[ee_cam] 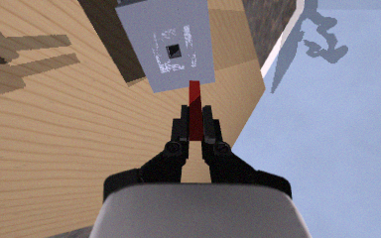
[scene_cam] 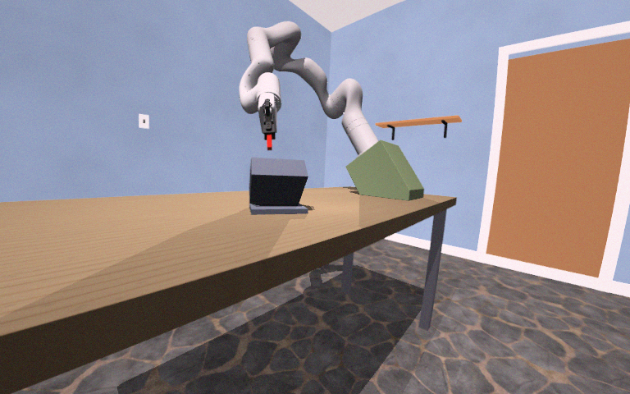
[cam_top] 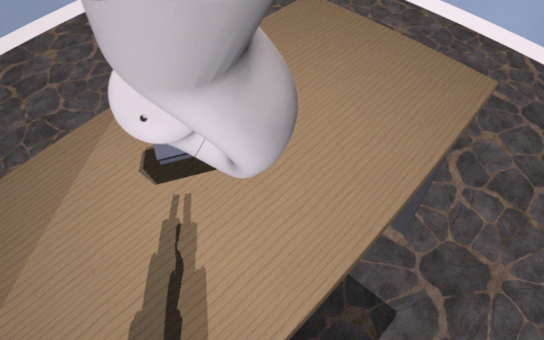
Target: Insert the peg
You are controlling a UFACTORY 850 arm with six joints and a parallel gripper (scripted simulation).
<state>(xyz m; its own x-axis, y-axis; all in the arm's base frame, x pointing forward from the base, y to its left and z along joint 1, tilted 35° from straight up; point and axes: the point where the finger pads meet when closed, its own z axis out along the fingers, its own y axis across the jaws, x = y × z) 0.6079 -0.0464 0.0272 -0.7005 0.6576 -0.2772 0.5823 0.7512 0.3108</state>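
The thin grey plate lies 20 cm below my hand, 11 cm to the left of it and 6 cm ahead of it. Also, from my hand: red peg 2 cm to the left, 2 cm below, 2 cm ahead.
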